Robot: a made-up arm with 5 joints. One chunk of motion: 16 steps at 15 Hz.
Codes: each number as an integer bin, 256 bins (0 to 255) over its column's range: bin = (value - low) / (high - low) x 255, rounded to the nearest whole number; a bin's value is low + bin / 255 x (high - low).
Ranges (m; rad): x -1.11..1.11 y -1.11..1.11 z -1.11..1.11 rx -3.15..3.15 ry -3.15..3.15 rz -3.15..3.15
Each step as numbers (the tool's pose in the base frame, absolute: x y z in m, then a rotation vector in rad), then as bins.
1 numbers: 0.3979 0.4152 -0.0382 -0.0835 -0.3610 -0.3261
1 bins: 173 175 123 124 113 114
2 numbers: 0.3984 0.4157 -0.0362 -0.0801 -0.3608 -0.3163
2 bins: 173 175 123 124 113 115
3 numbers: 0.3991 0.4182 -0.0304 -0.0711 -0.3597 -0.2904
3 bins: 173 176 124 125 113 116
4 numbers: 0.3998 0.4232 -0.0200 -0.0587 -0.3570 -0.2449
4 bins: 173 176 125 125 113 118
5 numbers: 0.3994 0.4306 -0.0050 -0.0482 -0.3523 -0.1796
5 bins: 173 177 127 126 113 120
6 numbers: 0.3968 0.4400 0.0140 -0.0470 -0.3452 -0.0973
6 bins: 173 178 129 126 114 124
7 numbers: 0.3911 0.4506 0.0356 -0.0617 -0.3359 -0.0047
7 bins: 172 179 132 125 114 127
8 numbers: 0.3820 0.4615 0.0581 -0.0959 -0.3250 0.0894
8 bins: 171 181 134 124 114 131
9 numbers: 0.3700 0.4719 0.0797 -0.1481 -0.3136 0.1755
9 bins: 170 182 137 122 115 135
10 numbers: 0.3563 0.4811 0.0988 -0.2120 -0.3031 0.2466
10 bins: 168 183 139 119 115 137
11 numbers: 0.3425 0.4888 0.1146 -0.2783 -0.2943 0.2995
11 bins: 167 184 141 116 116 140
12 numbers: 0.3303 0.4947 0.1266 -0.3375 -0.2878 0.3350
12 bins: 165 184 142 114 116 141
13 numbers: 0.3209 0.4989 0.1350 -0.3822 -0.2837 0.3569
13 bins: 164 185 143 112 116 142
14 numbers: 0.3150 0.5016 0.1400 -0.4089 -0.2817 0.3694
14 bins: 164 185 144 111 116 142
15 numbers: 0.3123 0.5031 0.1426 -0.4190 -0.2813 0.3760
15 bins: 163 185 144 111 116 143
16 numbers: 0.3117 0.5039 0.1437 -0.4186 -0.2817 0.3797
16 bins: 163 185 144 111 116 143
